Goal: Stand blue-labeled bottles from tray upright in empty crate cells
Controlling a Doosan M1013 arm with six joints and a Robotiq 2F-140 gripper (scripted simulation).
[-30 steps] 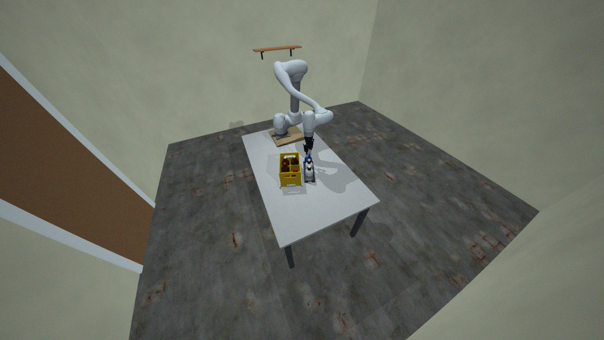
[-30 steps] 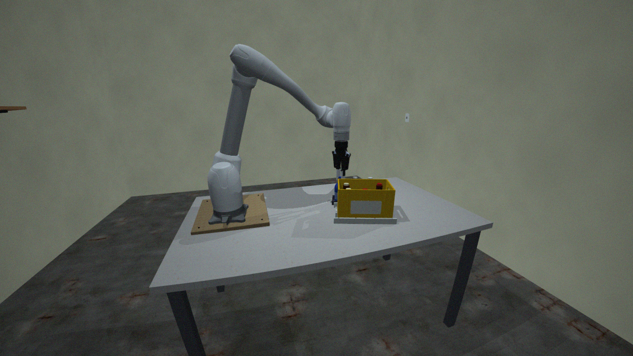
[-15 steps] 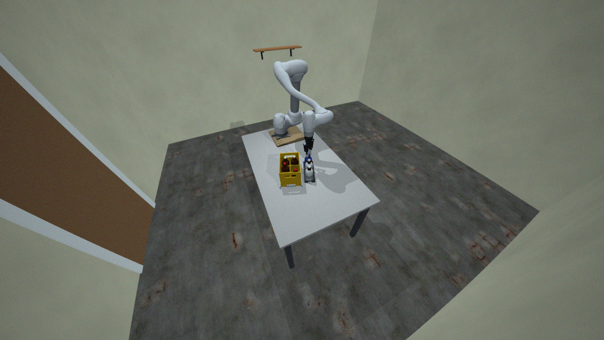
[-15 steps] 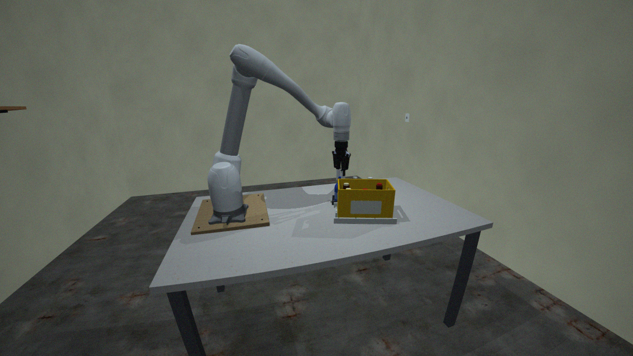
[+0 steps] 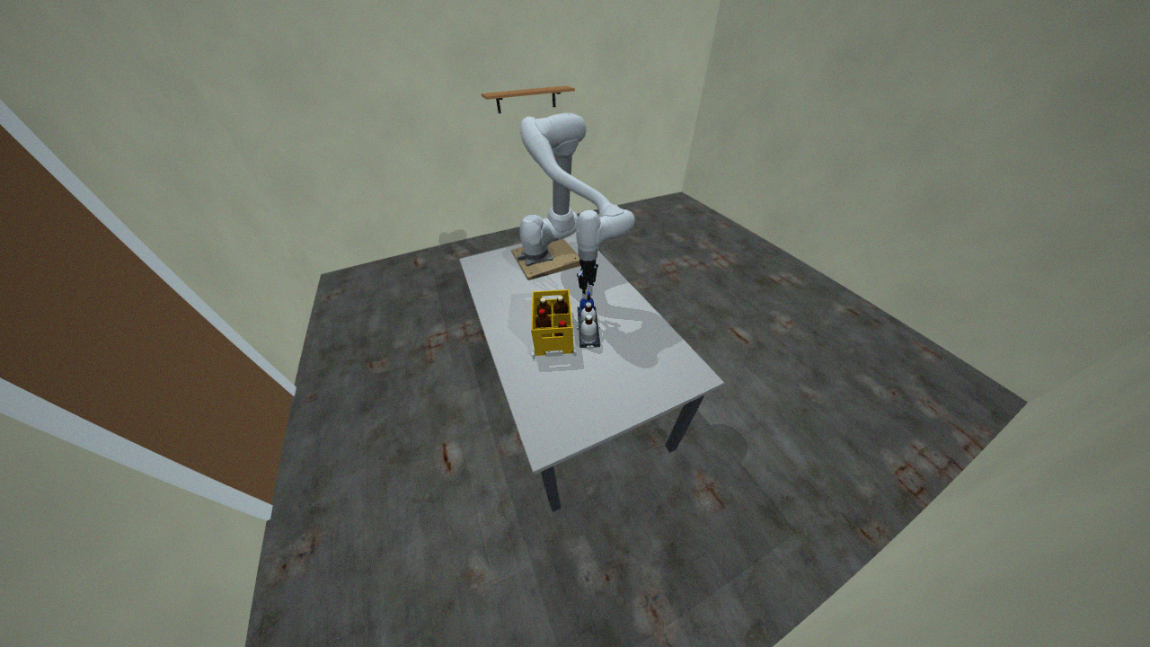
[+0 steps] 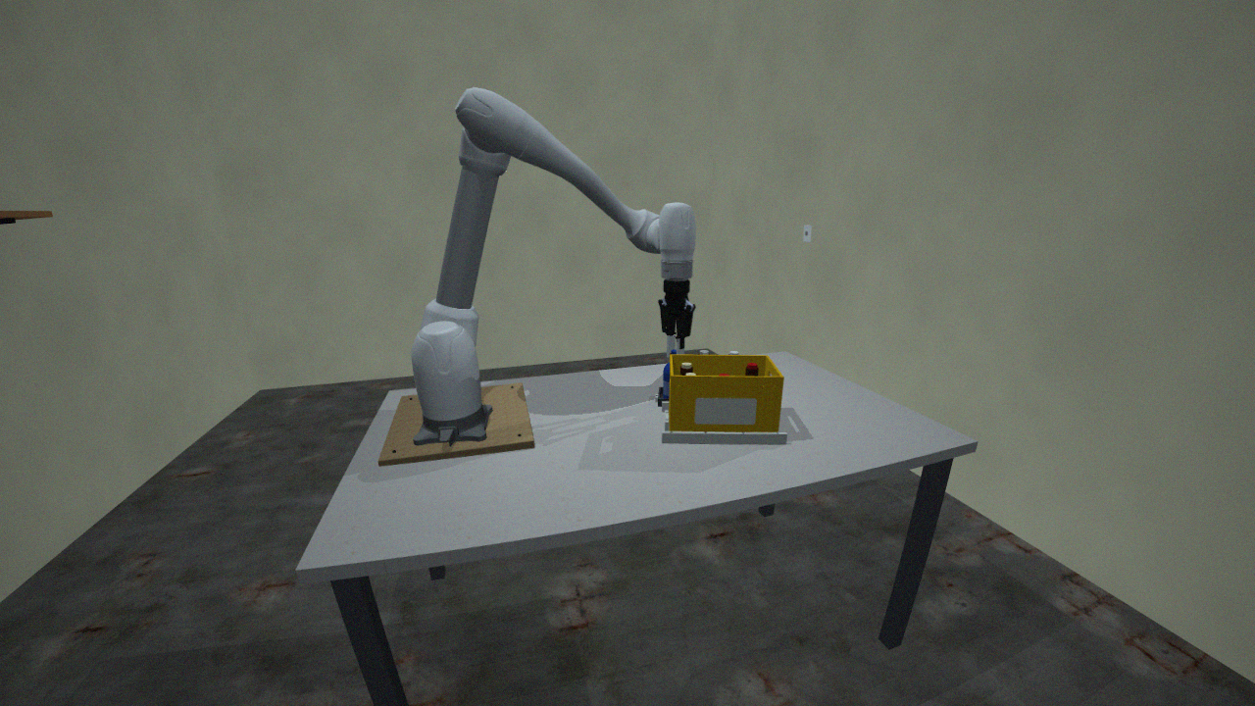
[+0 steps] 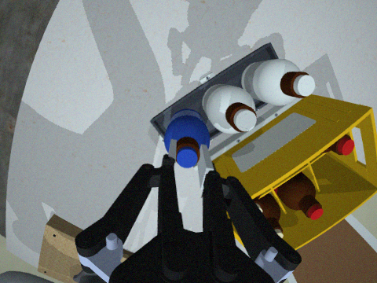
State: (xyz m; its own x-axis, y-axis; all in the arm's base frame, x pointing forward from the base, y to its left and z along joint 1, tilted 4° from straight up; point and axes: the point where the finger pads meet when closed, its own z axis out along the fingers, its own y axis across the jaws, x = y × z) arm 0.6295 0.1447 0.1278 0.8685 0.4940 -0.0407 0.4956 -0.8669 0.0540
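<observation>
Now: the blue-labeled bottle 9 cm below my hand. Also, from my hand: yellow crate: 7 cm ahead, 21 cm to the right, 9 cm below.
</observation>
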